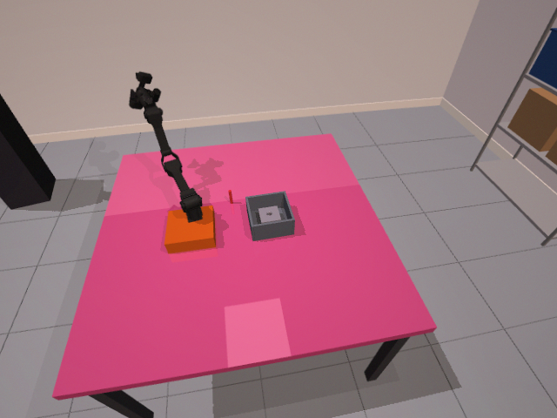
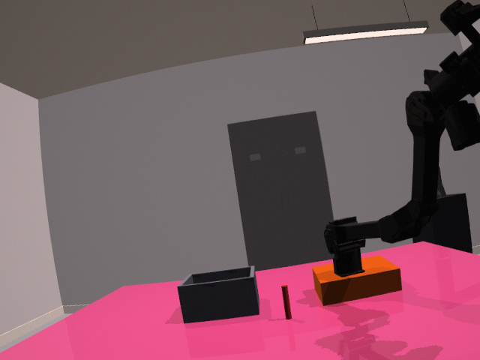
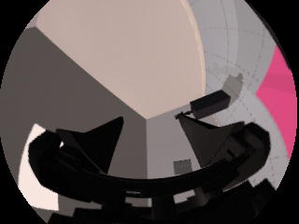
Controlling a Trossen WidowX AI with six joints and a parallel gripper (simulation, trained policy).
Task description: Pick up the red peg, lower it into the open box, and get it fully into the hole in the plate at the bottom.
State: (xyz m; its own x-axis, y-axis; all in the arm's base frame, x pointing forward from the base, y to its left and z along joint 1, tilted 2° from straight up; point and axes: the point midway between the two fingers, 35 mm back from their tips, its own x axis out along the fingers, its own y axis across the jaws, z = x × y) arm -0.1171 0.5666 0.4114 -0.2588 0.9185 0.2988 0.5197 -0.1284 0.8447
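Right now my gripper tip is 31 cm short of the red peg, 52 cm to the left of it and 42 cm above it. Also, from my gripper tip: grey plate: 45 cm ahead, 72 cm to the right, 41 cm below; grey box: 45 cm ahead, 72 cm to the right, 43 cm below.
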